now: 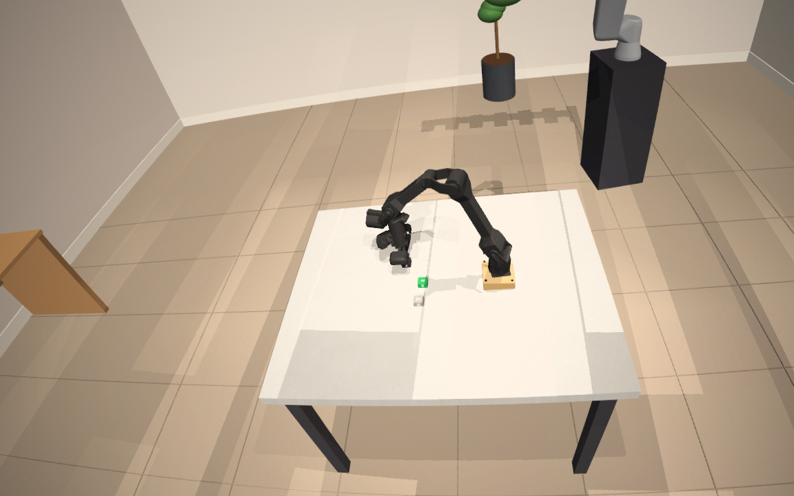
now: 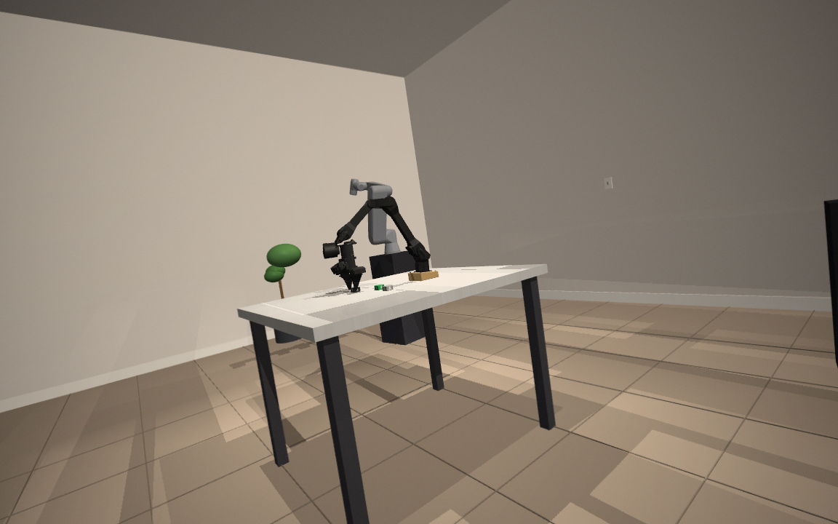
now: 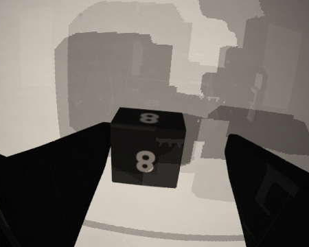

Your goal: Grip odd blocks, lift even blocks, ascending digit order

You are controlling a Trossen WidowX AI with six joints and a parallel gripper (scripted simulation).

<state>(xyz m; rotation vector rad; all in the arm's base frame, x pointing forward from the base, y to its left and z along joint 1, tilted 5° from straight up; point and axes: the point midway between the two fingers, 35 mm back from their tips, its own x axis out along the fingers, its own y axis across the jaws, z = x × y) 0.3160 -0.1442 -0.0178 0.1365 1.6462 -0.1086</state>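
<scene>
The green block is 12 cm to the left of my gripper tip and 5 cm behind it. From my gripper tip the other things lie so: grey block: 20 cm to the left, 3 cm behind; then black block: 1 cm to the left, 1 cm behind.
</scene>
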